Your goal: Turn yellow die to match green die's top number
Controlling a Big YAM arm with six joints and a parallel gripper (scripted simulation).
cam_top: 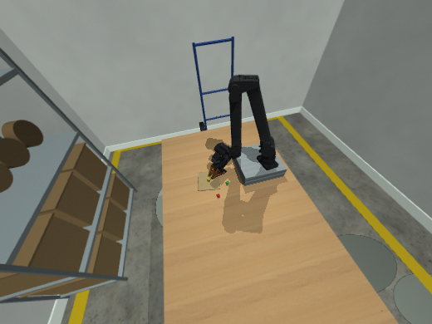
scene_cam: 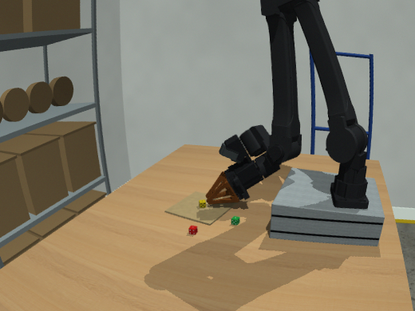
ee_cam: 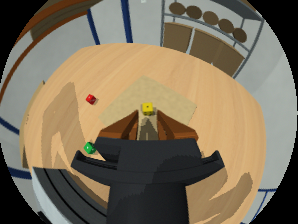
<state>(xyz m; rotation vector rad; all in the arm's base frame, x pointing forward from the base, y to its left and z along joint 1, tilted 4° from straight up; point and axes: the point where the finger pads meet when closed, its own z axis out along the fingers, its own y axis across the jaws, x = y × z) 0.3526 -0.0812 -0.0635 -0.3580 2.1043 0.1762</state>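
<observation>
The yellow die lies 20 mm ahead of my hand, 10 mm to the left of it and 10 mm below it. The rest, counted from my hand: red die: 140 mm to the left, 20 mm below, 10 mm ahead; then green die: 80 mm to the left, 80 mm behind, 20 mm below; then tan mat: 20 mm below, 20 mm ahead, 10 mm to the left.
</observation>
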